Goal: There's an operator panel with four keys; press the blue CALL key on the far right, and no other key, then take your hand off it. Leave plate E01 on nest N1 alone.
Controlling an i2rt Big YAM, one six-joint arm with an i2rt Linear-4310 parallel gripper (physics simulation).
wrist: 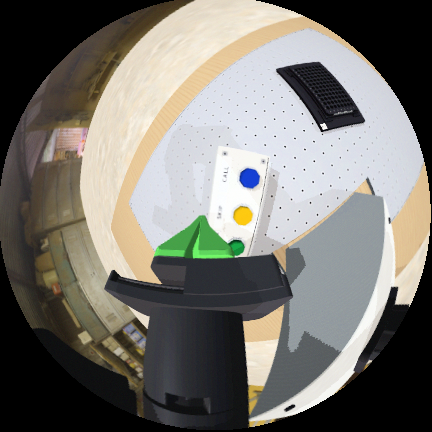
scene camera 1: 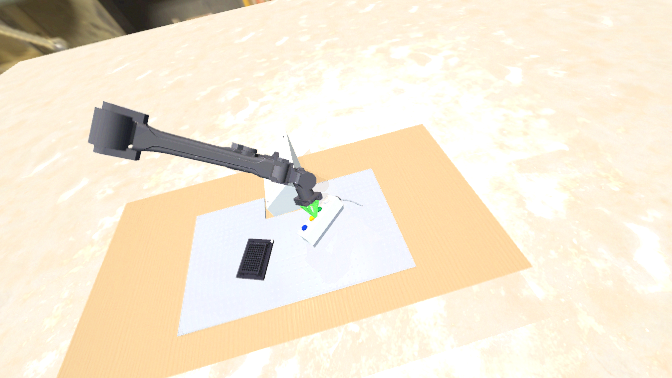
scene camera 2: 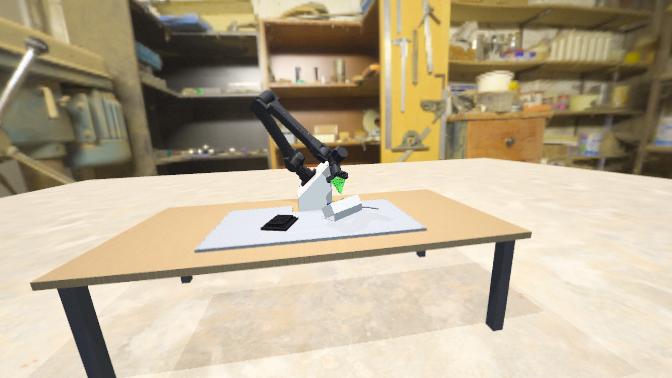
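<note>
The white operator panel lies on the light pegboard mat. Its blue CALL key is at one end, with the yellow SKIP key beside it. The green key is partly hidden by my gripper in the wrist view; the fourth key is hidden there. My gripper is shut and empty, its green fingertips together above the panel, nearer the yellow and green keys than the blue one. The black plate lies on its black nest.
A white and grey angled arm stand rises close behind the panel. A thin cable runs from the panel's far end. The mat lies on a wooden table.
</note>
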